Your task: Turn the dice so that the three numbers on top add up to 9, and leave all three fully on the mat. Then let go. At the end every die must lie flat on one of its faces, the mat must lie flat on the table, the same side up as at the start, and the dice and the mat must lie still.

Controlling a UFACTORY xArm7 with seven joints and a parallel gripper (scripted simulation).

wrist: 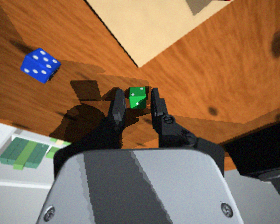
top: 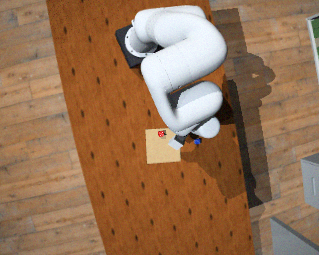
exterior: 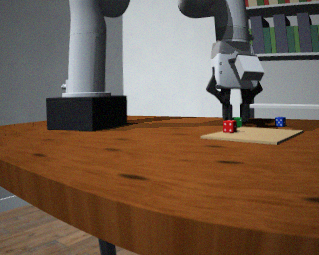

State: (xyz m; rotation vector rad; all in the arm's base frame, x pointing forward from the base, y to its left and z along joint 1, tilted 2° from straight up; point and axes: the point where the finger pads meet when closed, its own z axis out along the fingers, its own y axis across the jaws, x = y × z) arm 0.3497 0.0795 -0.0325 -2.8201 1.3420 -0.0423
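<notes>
The green die is 20 mm below my hand. The rest, counted from my hand: red die 110 mm to the right, 20 mm below, 20 mm ahead; blue die 100 mm ahead, 20 mm to the left, 20 mm below; tan mat 120 mm to the right, 70 mm ahead, 30 mm below.
</notes>
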